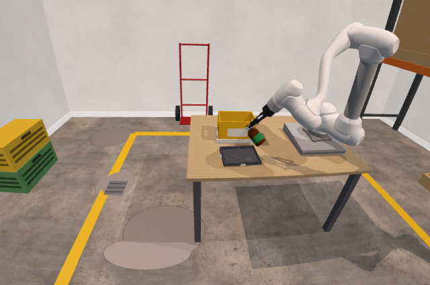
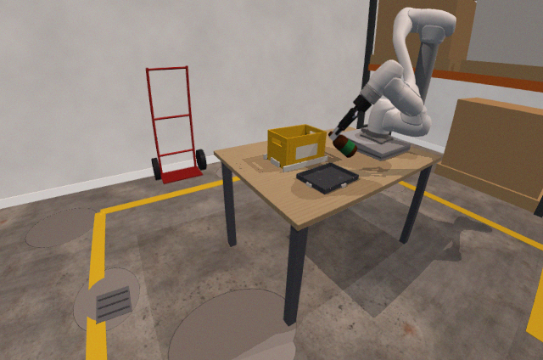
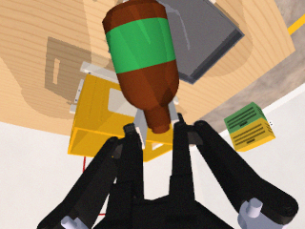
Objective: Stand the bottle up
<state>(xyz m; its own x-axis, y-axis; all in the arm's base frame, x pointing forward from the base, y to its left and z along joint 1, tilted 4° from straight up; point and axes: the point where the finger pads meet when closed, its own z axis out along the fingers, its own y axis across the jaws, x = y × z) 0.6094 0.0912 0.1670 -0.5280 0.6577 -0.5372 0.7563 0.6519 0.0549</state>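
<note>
My hand is 2 cm past the bottle, 3 cm to the right of it and 5 cm above it. Round my hand: dark tray 6 cm ahead, 3 cm to the left, 20 cm below; yellow crate 3 cm ahead, 24 cm to the right, 13 cm below.
</note>
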